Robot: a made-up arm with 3 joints. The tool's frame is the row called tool. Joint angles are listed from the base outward. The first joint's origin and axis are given. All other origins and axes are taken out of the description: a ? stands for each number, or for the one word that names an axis. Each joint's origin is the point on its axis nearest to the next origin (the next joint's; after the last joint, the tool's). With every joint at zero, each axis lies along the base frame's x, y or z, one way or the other. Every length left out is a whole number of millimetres.
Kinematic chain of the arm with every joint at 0, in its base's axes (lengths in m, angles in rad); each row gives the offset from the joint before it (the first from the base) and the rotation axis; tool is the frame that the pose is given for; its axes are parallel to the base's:
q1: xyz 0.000 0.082 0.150 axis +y
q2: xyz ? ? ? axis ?
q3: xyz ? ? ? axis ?
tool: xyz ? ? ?
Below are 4 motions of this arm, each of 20 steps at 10 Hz.
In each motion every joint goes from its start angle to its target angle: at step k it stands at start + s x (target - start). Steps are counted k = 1, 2, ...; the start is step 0. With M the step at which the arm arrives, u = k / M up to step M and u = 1 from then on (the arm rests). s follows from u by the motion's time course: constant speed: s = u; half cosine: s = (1 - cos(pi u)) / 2; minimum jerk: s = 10 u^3 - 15 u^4 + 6 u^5.
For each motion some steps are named. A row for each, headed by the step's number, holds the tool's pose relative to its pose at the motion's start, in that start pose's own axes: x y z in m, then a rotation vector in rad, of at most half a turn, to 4 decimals.
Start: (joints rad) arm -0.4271 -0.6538 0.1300
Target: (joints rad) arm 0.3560 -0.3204 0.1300
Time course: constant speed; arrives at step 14
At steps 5, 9, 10, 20:
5: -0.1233 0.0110 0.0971 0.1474 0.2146 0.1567
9: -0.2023 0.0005 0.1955 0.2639 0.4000 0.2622
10: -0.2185 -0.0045 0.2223 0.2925 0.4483 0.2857
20: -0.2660 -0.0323 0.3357 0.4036 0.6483 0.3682

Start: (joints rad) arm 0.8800 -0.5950 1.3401
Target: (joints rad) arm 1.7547 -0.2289 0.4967
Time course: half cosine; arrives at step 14
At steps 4, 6, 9, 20:
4: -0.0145 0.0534 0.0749 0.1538 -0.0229 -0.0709
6: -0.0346 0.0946 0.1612 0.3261 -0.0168 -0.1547
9: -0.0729 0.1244 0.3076 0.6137 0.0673 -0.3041
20: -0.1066 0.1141 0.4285 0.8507 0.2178 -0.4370

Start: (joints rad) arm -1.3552 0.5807 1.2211
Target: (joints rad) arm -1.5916 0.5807 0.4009
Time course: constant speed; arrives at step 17
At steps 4, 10, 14, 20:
4: 0.0101 -0.0332 -0.0150 -0.0420 -0.0201 -0.1624
10: 0.0206 -0.0878 -0.0320 -0.0972 -0.0652 -0.4056
14: 0.0240 -0.1264 -0.0397 -0.1274 -0.1046 -0.5671
20: 0.0246 -0.1558 -0.0436 -0.1461 -0.1388 -0.6878

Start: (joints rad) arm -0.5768 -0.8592 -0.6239
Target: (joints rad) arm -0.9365 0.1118 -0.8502
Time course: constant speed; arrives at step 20
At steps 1, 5, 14, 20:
1: -0.0044 0.0191 0.0080 0.0464 0.0188 -0.0246
5: -0.0170 0.0911 0.0474 0.2334 0.0943 -0.1169
14: -0.0232 0.2163 0.1723 0.6616 0.2679 -0.2790
20: -0.0185 0.2621 0.2722 0.9494 0.3892 -0.3427

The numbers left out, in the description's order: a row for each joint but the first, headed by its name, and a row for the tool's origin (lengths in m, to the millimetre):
q2: xyz -0.299 0.000 -0.018, axis +x
q3: xyz 0.000 0.178 -0.365, axis +z
tool: xyz 0.103 0.095 0.000

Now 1 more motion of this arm.
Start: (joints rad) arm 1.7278 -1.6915 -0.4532
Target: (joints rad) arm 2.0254 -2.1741 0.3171
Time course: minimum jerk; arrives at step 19
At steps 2, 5, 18, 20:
2: -0.0003 -0.0015 -0.0011 -0.0041 -0.0024 0.0105
5: -0.0028 -0.0182 -0.0132 -0.0502 -0.0274 0.1255
18: 0.0181 -0.2036 -0.1061 -0.4905 -0.1448 1.0338
20: 0.0182 -0.2039 -0.1062 -0.4913 -0.1448 1.0351

